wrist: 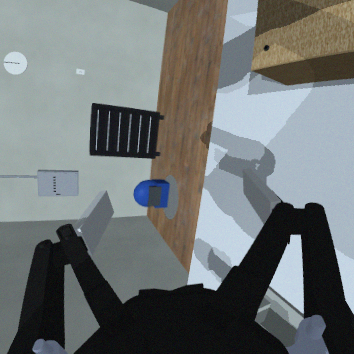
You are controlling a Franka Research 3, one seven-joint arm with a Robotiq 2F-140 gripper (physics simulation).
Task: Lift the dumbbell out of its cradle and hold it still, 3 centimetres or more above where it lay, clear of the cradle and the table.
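Note:
My gripper (174, 191) is open in the wrist view, with its two grey finger pads wide apart and nothing held between them. The view looks sideways past the table (287, 132), a pale surface on the right with grey shadows across it. The dumbbell and its cradle cannot be made out in this view. A greyish, pale-edged thing (280, 319) shows partly at the bottom right behind the gripper's linkage, too hidden to tell what it is.
A wood-grained box-like block (305, 42) is at the top right. Beyond the pale surface are a brown wooden strip (187, 75), a blue rounded object (143, 193), a black slatted rack (93, 131), a grey wall box (67, 182) and a round white disc (15, 67).

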